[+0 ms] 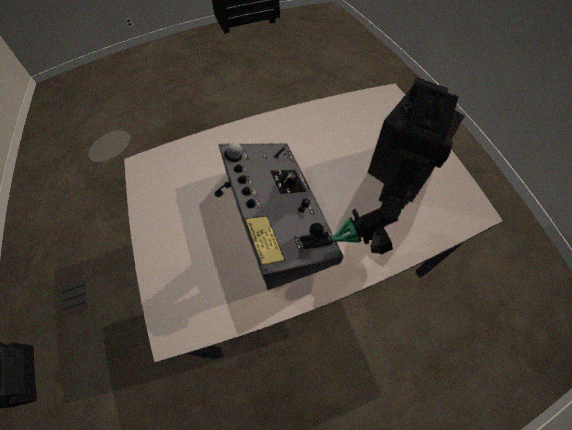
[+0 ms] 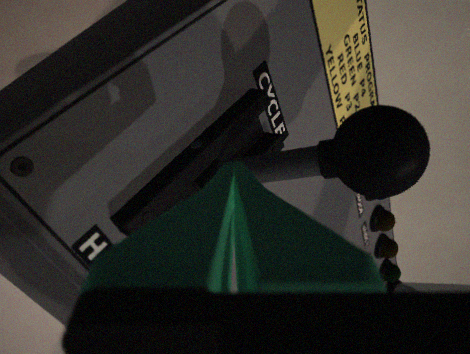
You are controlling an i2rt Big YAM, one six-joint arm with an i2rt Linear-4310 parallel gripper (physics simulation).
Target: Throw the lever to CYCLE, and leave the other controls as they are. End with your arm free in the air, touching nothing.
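Places are measured from the arm's base along level axes (x left, y ahead, z down), in centimetres.
Where they show: gripper, between the fingertips: (image 1: 332, 239) (image 2: 234, 177).
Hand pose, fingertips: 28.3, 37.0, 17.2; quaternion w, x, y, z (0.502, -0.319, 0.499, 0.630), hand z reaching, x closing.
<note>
After its pixels a point has its place, as x, y, z.
The lever has a black ball knob (image 1: 316, 229) {26.9, 42.0, 10.7} (image 2: 381, 152) {27.1, 39.9, 12.3} on a grey stem (image 2: 295, 164) {26.4, 40.7, 16.0}, rising from a dark slotted housing (image 1: 312, 242) {26.5, 42.4, 20.4} (image 2: 185, 162) {27.8, 39.4, 20.6}. The CYCLE label (image 2: 271, 102) {27.2, 47.0, 18.5} is at one end of the housing; a partly hidden label starting with H (image 2: 93, 245) {26.7, 35.1, 23.5} is at the other. The stem stands up from the housing's middle part; its base is hidden behind the fingers. My gripper (image 1: 334, 239) {28.3, 37.0, 17.2} (image 2: 234, 177) {28.3, 37.0, 17.2} is shut and empty, its green fingertips beside the lever at the H-label side of the stem. I cannot tell whether they touch it.
The grey control panel (image 1: 280, 225) {20.3, 51.0, 17.3} (image 2: 200, 65) {31.2, 42.8, 20.0} stands on the white table (image 1: 170, 240) {11.5, 90.1, 30.0}. It carries a yellow card (image 1: 266, 240) {25.4, 56.1, 14.7} (image 2: 340, 50) {27.4, 55.1, 15.0}, a row of round buttons, a grey dome knob (image 1: 233, 152) {-6.2, 61.3, 10.9}, a dark selector plate (image 1: 299, 187) {4.9, 41.4, 22.1} and a small black-knobbed control (image 1: 305, 203) {14.7, 41.9, 16.6}.
</note>
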